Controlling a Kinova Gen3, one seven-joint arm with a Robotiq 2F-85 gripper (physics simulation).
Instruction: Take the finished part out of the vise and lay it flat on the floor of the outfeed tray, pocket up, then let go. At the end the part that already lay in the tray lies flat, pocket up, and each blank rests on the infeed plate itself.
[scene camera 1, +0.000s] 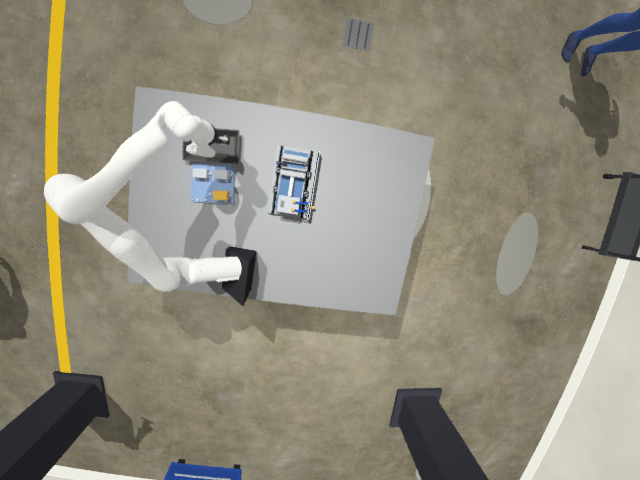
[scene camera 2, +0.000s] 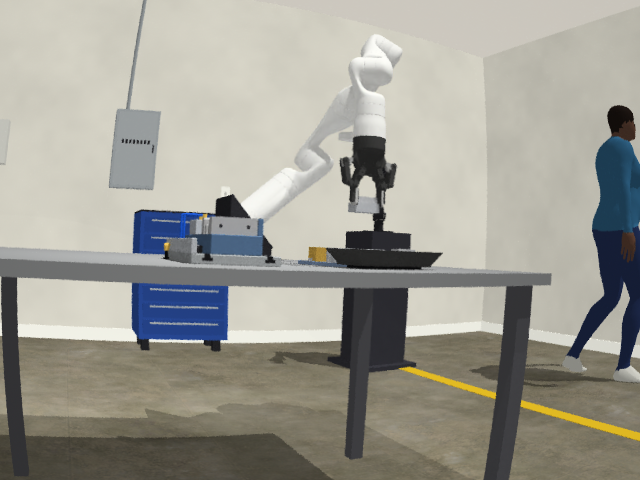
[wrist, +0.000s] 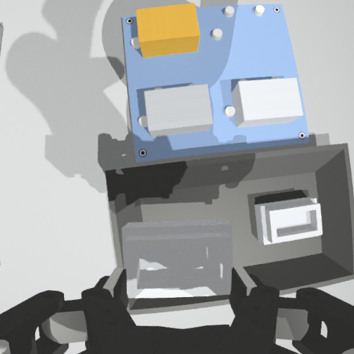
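Pixels of known places: gripper, fingertip midpoint: (scene camera 1: 218, 140) (scene camera 2: 367, 206); arm's base at its link origin: (scene camera 1: 235, 267).
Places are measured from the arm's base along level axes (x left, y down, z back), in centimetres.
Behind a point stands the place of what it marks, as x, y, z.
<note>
My gripper (scene camera 2: 367, 198) {8.1, -2.0, -51.4} (wrist: 178, 283) is shut on the finished part (scene camera 2: 364, 205) {7.2, -2.0, -51.6} (wrist: 177, 245), a grey block held about level, its pocket facing the wrist camera. It hangs clearly above the rim of the dark outfeed tray (scene camera 1: 236, 149) {3.5, 8.8, -49.7} (scene camera 2: 387, 259) {10.6, 9.7, -56.4} (wrist: 338, 210), over the tray's left half in the wrist view. The other part (wrist: 295, 222) lies flat, pocket up, at the tray's other end. The infeed plate (scene camera 1: 199, 187) {19.9, 11.1, -32.3} (wrist: 255, 50) bears an orange blank (scene camera 1: 220, 195) {9.3, 7.5, -29.7} (scene camera 2: 317, 254) {7.0, 9.4, -31.6} (wrist: 167, 30) and two grey blanks (wrist: 178, 109) (wrist: 268, 101). In scene camera 1 the arm hides the gripper.
The blue and grey vise (scene camera 1: 284, 184) {-18.2, 6.0, -36.5} (scene camera 2: 230, 245) {-23.6, 8.1, -50.5} stands beyond the tray and plate. The infeed plate adjoins one long tray wall. The black arm mount (scene camera 1: 247, 279) {-5.8, -3.7, 3.7} is at the table's edge. A dark pedestal (scene camera 2: 374, 325) stands behind the table.
</note>
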